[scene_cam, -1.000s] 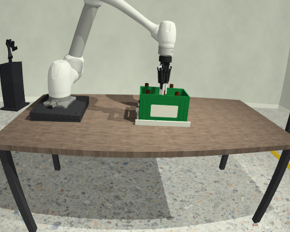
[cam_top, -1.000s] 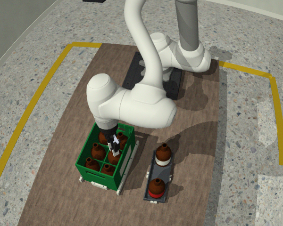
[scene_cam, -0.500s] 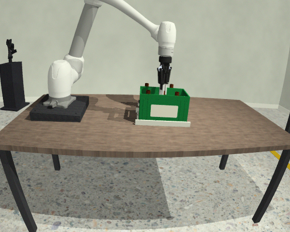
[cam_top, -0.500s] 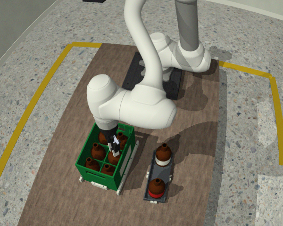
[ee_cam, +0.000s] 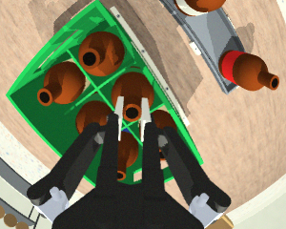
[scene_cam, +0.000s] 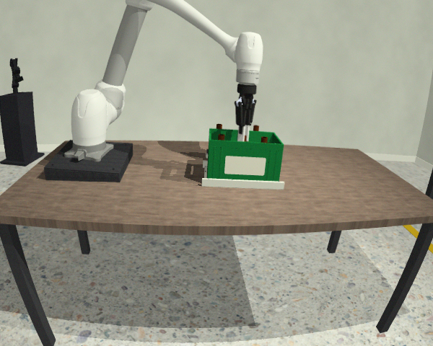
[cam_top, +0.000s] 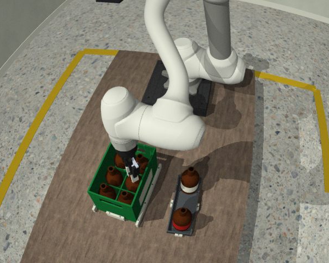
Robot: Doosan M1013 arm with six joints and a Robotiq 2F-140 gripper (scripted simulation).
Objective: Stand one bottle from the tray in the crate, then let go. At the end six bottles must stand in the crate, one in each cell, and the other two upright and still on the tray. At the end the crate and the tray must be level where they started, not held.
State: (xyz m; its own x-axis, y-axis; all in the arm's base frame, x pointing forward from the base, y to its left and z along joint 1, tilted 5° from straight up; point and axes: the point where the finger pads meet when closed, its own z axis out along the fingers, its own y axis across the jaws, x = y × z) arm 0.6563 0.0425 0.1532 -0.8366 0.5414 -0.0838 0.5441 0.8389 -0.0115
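Now: the green crate 9 cm below my hand and 4 cm to the right of it. The rest, counted from my hand: grey tray 21 cm to the left, 16 cm below, 2 cm behind.
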